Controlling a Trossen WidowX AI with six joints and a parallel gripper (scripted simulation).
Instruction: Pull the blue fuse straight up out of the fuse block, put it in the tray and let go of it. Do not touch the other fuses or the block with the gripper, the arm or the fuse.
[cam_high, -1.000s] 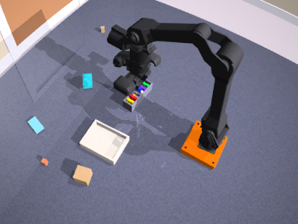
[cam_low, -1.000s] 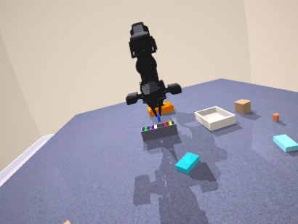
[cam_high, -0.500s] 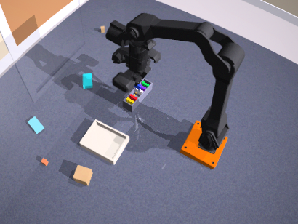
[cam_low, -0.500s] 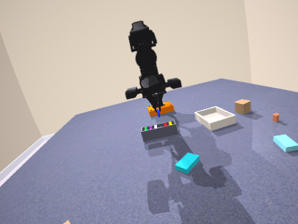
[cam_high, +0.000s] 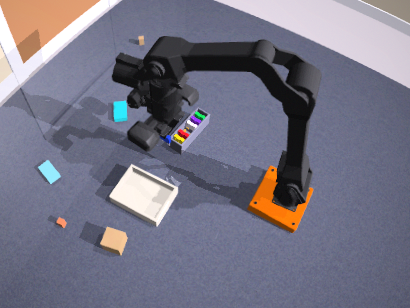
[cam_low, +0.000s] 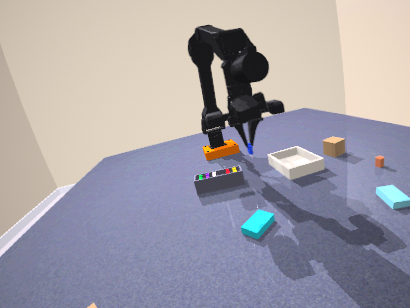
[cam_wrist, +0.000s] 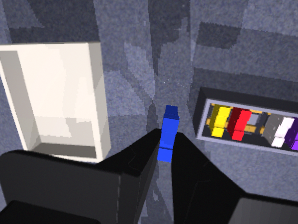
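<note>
The white tray lies 13 cm to the left of my gripper tip and 9 cm below it. From my gripper tip the other things lie so: small orange cube: 14 cm ahead, 28 cm to the left, 8 cm below; small tan cube: 27 cm ahead, 36 cm to the right, 8 cm below; blue fuse: 1 cm below.
</note>
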